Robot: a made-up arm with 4 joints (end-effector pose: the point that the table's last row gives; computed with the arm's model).
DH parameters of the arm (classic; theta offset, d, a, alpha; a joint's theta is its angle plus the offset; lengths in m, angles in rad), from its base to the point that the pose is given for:
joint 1: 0 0.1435 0.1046 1.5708
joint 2: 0.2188 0 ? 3.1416
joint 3: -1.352 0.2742 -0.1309 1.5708
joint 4: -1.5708 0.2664 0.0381 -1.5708
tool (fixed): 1.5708 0.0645 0 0
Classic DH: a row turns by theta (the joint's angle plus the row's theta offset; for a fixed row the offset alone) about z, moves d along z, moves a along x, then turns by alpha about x.
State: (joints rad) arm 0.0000 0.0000 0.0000 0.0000
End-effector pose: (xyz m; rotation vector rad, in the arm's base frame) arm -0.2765 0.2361 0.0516 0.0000 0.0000 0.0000
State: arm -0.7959 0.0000 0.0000 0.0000
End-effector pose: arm -0.0248 0.3627 0.0516 0.0000 0.0000 -0.7959
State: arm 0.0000 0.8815 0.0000 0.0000
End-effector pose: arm -0.0669 0.2361 -0.2090 0.0000 -0.8815 0.0000
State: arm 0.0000 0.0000 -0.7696 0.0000
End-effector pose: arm -0.1552 0.2361 -0.1151 0.0000 -0.7696 0.0000
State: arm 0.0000 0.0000 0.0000 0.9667
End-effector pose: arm -0.2765 0.3056 0.0551 -0.9667 0.0000 0.0000
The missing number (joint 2, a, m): -0.1175
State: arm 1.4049 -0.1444 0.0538 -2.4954
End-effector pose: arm -0.3140 -0.2660 -0.0141 1.8563 1.6805 0.3515
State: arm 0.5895 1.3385 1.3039 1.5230
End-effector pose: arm -0.3203 0.1909 -0.0729 -1.4647 -0.4739 0.4436
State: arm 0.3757 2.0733 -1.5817 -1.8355
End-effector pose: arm 0.2196 0.3252 0.3469 0.2351 1.6366 -1.9316
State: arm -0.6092 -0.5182 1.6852 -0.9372
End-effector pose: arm 0.1555 0.1350 0.4660 1.1717 1.8867 -1.3659
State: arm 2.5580 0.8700 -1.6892 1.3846
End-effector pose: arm -0.4470 -0.1009 -0.0391 1.4851 -0.8809 0.0813
